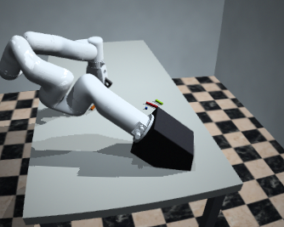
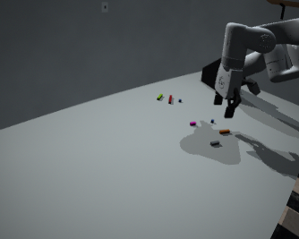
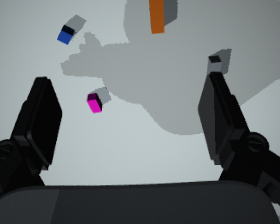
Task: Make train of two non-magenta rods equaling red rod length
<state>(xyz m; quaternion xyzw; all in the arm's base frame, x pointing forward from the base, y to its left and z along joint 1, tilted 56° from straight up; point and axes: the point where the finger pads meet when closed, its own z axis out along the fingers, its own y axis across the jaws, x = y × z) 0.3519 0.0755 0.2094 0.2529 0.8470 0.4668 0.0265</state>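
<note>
My gripper is now 8 cm short of the grey rod, 5 cm to the right of it and 8 cm above it. Round my hand: red rod: 2 cm ahead, 28 cm to the right, 8 cm below; then magenta rod: 6 cm ahead, 7 cm to the right, 8 cm below; then orange rod: 1 cm behind, 3 cm to the left, 8 cm below.
</note>
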